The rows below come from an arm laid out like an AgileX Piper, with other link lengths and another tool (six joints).
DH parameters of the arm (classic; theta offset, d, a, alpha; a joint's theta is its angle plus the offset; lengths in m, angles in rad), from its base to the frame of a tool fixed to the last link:
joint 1: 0 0.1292 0 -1.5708
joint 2: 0.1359 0 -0.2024 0
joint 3: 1.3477 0 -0.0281 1.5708
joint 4: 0 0.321 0 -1.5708
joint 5: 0 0 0 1.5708
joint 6: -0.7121 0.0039 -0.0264 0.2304
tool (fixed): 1.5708 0.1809 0 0
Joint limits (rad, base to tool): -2.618..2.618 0..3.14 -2.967..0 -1.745..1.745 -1.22..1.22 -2.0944..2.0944
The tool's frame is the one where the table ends.
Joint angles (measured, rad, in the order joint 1, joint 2, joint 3, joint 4, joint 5, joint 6), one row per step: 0.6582 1.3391 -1.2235 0.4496 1.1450 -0.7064; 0.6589 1.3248 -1.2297 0.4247 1.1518 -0.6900; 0.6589 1.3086 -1.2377 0.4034 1.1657 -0.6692; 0.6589 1.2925 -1.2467 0.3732 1.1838 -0.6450; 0.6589 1.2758 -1.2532 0.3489 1.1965 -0.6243; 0.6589 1.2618 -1.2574 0.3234 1.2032 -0.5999; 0.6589 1.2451 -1.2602 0.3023 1.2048 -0.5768; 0.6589 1.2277 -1.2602 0.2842 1.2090 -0.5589; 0.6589 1.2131 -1.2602 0.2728 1.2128 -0.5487; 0.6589 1.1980 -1.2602 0.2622 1.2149 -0.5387; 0.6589 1.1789 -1.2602 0.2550 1.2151 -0.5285; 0.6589 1.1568 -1.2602 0.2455 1.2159 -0.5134; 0.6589 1.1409 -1.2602 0.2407 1.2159 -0.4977; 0.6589 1.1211 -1.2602 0.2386 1.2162 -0.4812
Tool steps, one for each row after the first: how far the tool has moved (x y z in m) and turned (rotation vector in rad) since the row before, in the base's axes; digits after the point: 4 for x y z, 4 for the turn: 0.0007 -0.0035 0.0057 -0.0096 -0.0176 -0.0096; -0.0002 -0.0039 0.0068 -0.0079 -0.0109 -0.0119; 0.0001 -0.0053 0.0061 -0.0162 -0.0124 -0.0144; 0.0000 -0.0047 0.0063 -0.0098 -0.0133 -0.0144; 0.0012 -0.0046 0.0049 -0.0093 -0.0128 -0.0204; 0.0011 -0.0042 0.0063 -0.0017 -0.0156 -0.0211; 0.0000 -0.0041 0.0053 -0.0027 -0.0129 -0.0160; -0.0006 -0.0030 0.0046 -0.0002 -0.0107 -0.0091; -0.0006 -0.0029 0.0051 0.0019 -0.0120 -0.0094; -0.0012 -0.0028 0.0070 0.0084 -0.0143 -0.0097; -0.0014 -0.0037 0.0079 0.0095 -0.0152 -0.0141; -0.0010 -0.0026 0.0058 0.0103 -0.0077 -0.0139; -0.0019 -0.0028 0.0074 0.0150 -0.0084 -0.0138
